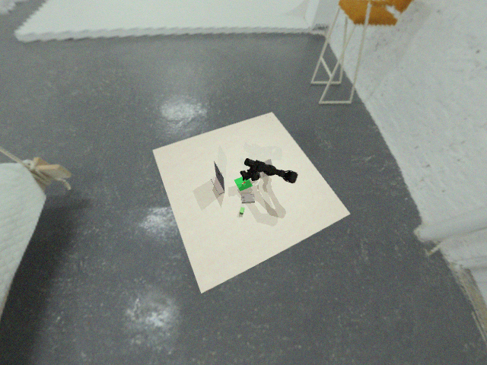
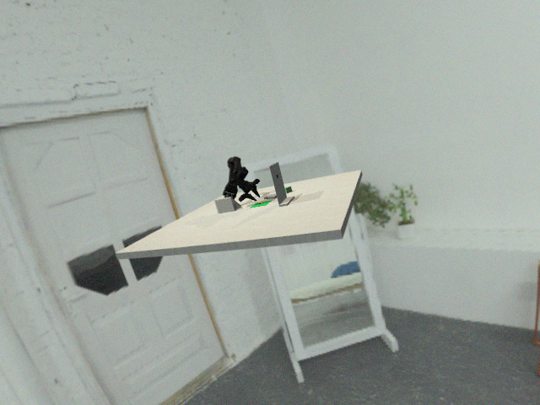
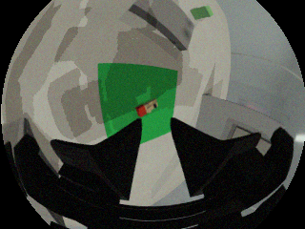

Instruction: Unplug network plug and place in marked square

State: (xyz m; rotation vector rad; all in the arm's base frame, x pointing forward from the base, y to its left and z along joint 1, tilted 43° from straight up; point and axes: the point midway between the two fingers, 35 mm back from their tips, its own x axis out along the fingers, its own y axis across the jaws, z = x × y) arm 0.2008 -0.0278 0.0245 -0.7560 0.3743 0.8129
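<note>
My gripper tip is now 1 cm short of the network plug, 1 cm to the right of it and 3 cm above it. The rest, counted from my gripper tip: flat grey block (5 cm ahead, 15 cm to the left, 3 cm below); upright panel (19 cm ahead, 8 cm to the right, 7 cm above); green square (1 cm ahead, 4 cm below).
</note>
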